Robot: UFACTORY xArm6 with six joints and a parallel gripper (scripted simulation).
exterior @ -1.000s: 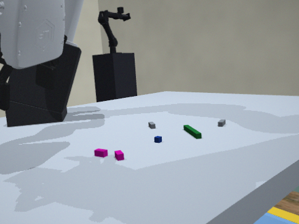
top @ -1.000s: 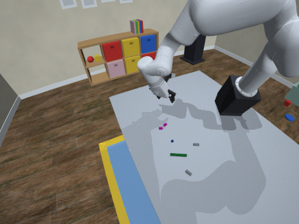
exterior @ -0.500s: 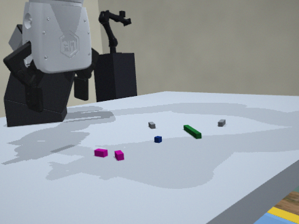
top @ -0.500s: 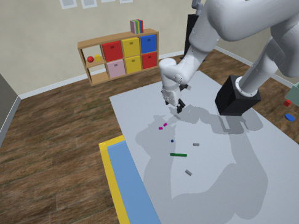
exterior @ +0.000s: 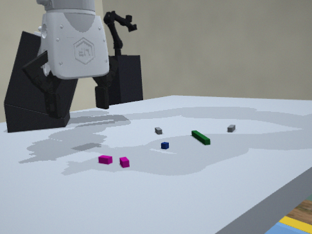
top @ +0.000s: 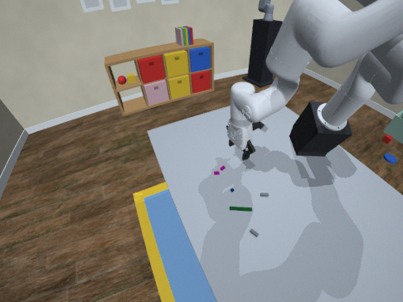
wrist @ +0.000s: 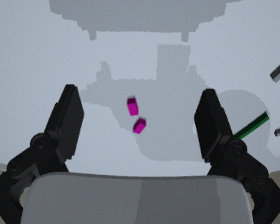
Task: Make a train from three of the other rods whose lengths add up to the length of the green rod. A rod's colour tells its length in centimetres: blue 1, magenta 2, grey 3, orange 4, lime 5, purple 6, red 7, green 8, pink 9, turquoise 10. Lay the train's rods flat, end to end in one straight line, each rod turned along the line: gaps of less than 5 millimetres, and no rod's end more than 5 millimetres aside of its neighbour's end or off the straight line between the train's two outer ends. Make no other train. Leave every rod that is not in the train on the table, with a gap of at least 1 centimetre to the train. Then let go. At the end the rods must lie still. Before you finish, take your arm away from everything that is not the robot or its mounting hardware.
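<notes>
The blue rod is 11 cm ahead of my hand, 10 cm to the left of it and 8 cm below it. From my hand the other things lie so: green rod (17 cm to the left, 13 cm ahead, 8 cm below).
</notes>
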